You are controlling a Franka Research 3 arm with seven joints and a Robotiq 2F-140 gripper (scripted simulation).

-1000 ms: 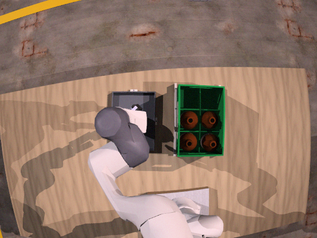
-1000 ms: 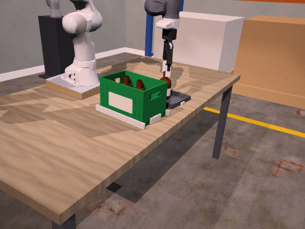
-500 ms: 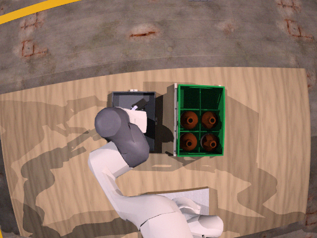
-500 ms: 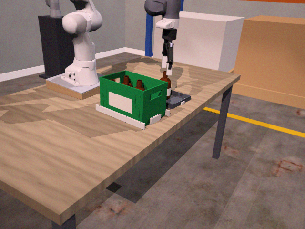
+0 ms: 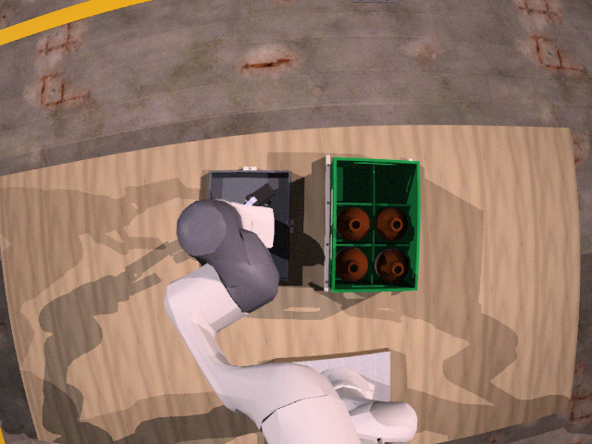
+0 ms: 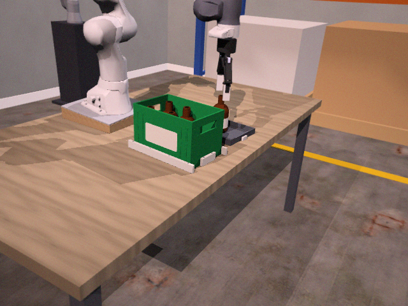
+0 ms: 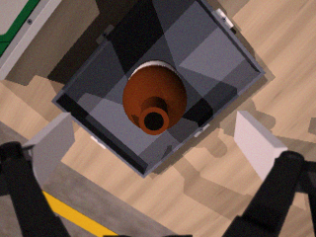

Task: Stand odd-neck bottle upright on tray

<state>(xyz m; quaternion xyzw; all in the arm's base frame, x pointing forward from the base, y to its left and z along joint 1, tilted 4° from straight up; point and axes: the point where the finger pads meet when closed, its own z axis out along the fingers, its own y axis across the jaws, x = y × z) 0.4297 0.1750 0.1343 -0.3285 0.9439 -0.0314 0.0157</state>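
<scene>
Right now the brown bottle is 9 cm below my hand. Round my hand: dark grey tray 16 cm below; green crate 3 cm behind, 28 cm to the right, 9 cm below.
</scene>
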